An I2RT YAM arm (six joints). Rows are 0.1 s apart.
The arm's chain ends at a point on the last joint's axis. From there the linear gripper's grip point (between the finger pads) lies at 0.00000 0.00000 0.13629 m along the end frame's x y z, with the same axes.
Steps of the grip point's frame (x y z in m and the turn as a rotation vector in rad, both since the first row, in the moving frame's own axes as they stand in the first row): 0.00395, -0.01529, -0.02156, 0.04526, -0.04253, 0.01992; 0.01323, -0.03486, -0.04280, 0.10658, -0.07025, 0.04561; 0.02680, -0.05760, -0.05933, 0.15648, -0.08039, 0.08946; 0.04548, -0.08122, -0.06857, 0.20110, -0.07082, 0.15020; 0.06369, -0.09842, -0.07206, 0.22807, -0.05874, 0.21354; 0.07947, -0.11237, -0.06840, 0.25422, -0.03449, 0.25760
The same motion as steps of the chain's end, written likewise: 0.00968, -0.00907, -0.02130, 0.04526, -0.04253, 0.01992; 0.02244, -0.02016, -0.04169, 0.10658, -0.07025, 0.04561; 0.03673, -0.03592, -0.05723, 0.15648, -0.08039, 0.08946; 0.05298, -0.05340, -0.06549, 0.20110, -0.07082, 0.15020; 0.06827, -0.06701, -0.06831, 0.22807, -0.05874, 0.21354; 0.07965, -0.07788, -0.06396, 0.25422, -0.03449, 0.25760
